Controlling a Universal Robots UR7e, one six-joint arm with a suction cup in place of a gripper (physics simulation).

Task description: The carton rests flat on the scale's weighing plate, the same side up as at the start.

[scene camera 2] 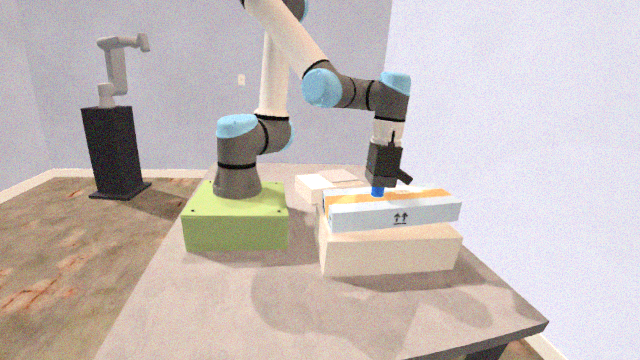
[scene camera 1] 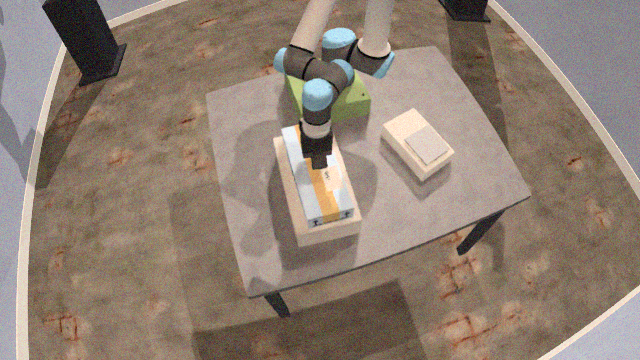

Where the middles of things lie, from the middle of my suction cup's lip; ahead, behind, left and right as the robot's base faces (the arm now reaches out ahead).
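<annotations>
Carton (scene camera 1: pixel 323 193): from my suction cup, 4 cm ahead, 4 cm below, 1 cm to the right. Cream block (scene camera 2: pixel 433 247): 3 cm ahead of my suction cup, 1 cm to the right, 13 cm below. Scale (scene camera 1: pixel 418 144): 8 cm behind my suction cup, 39 cm to the left, 14 cm below. By their middles, of the things named here: carton nearest to my suction cup, scale farthest from it.
</annotations>
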